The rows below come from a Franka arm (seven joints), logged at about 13 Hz.
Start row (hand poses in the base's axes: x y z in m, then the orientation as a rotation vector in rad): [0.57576 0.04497 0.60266 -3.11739 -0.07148 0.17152]
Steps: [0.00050 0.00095 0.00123 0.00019 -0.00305 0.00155]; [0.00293 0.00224 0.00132 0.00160 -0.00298 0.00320]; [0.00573 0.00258 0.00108 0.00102 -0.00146 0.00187]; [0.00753 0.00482 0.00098 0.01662 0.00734 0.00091]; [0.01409 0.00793 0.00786 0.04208 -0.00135 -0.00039]
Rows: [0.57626 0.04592 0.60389 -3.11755 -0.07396 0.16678]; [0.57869 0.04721 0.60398 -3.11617 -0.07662 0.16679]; [0.58149 0.04755 0.60374 -3.11656 -0.07448 0.16919]; [0.58329 0.04979 0.60364 -3.10003 -0.07383 0.18142]; [0.58985 0.05290 0.61052 -3.07559 -0.07351 0.16568]
